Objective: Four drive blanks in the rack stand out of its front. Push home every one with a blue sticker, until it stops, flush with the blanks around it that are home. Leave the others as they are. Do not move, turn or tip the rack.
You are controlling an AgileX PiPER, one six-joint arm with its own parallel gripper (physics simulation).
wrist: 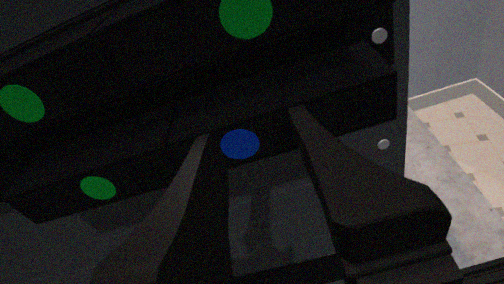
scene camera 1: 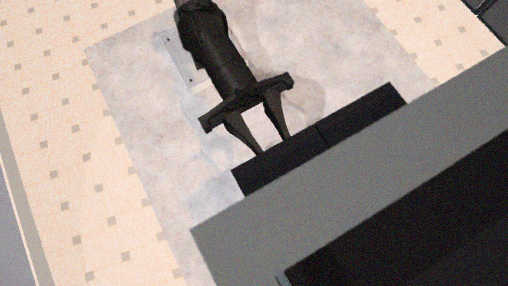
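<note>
The grey rack [scene camera 1: 350, 150] [wrist: 402, 100] fills the lower right of the scene view. Two dark blanks stand out of its front, side by side. One blank [scene camera 1: 292, 156] [wrist: 367, 105] carries a blue sticker [wrist: 240, 144]. Its neighbour [scene camera 1: 362, 112] carries a green sticker [wrist: 98, 187]. Two more green stickers, one at the top [wrist: 245, 15] and one at the left [wrist: 22, 103], show in the wrist view above them. My gripper [scene camera 1: 275, 145] [wrist: 255, 137] is open and empty, its fingertips at the blue-stickered blank's front edge, either side of the sticker. Contact is unclear. Lower blanks are hidden in the scene view.
The upper silver screw [wrist: 379, 35] and lower silver screw [wrist: 383, 144] sit on the rack's front near its side edge. A grey mottled mat [scene camera 1: 135, 100] lies under the arm on the tiled floor [scene camera 1: 65, 150]. The rack's top overhangs much of the scene view.
</note>
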